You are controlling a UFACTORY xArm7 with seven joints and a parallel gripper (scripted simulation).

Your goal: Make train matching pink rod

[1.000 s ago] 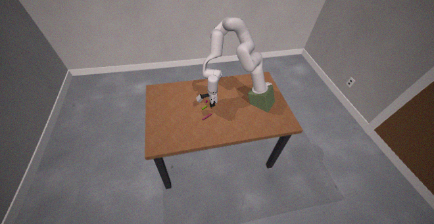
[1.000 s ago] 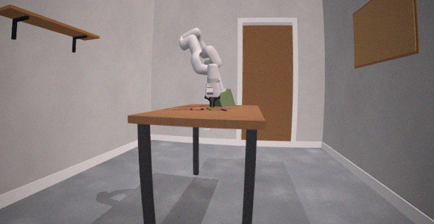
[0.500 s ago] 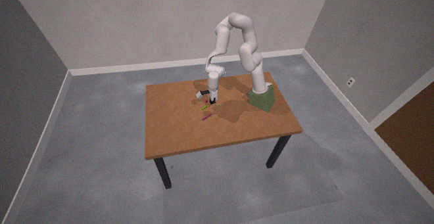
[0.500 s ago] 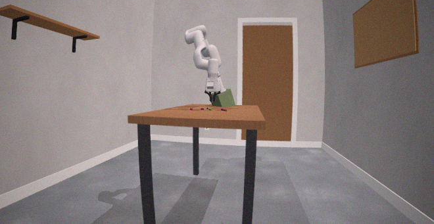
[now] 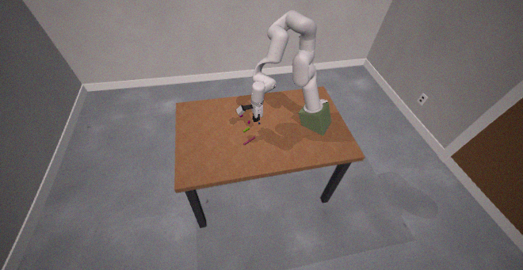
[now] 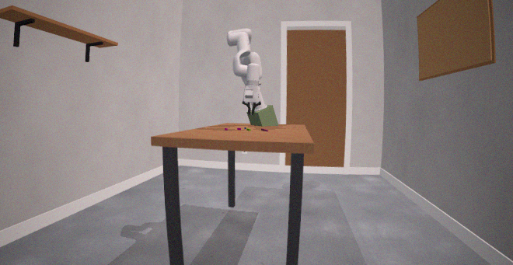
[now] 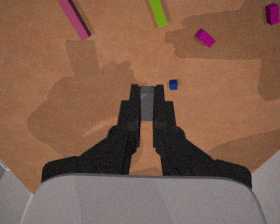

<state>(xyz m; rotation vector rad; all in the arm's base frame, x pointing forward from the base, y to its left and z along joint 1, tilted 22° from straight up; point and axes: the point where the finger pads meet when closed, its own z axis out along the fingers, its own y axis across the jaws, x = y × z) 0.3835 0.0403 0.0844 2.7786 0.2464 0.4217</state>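
Right now my hand is 110 mm above the blue rod, 40 mm to the left of it and 40 mm past it. From my hand the other things lie so: lime rod: 110 mm below, 60 mm ahead; pink rod: 110 mm below, 90 mm to the left, 50 mm ahead; grey rod: 20 mm below.
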